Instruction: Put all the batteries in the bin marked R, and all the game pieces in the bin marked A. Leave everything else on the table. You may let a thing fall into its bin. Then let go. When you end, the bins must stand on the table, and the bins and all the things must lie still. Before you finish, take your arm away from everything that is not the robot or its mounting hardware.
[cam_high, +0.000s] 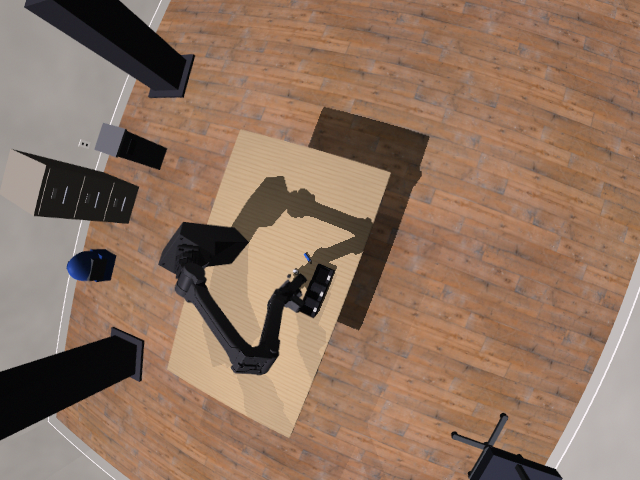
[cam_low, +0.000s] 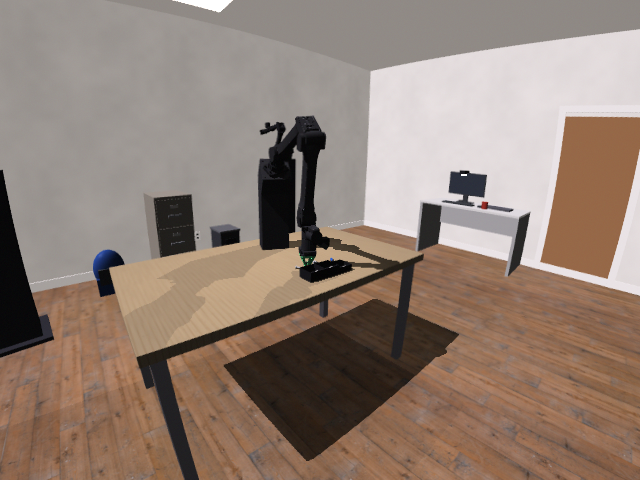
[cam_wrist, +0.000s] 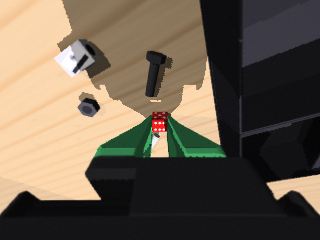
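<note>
Now: the red die right at my hand. Round my hand: black nut-like piece: 5 cm behind, 5 cm to the left, 1 cm below; black bolt: 3 cm ahead, 5 cm to the left; silver bolt: 4 cm behind, 3 cm to the right.
</note>
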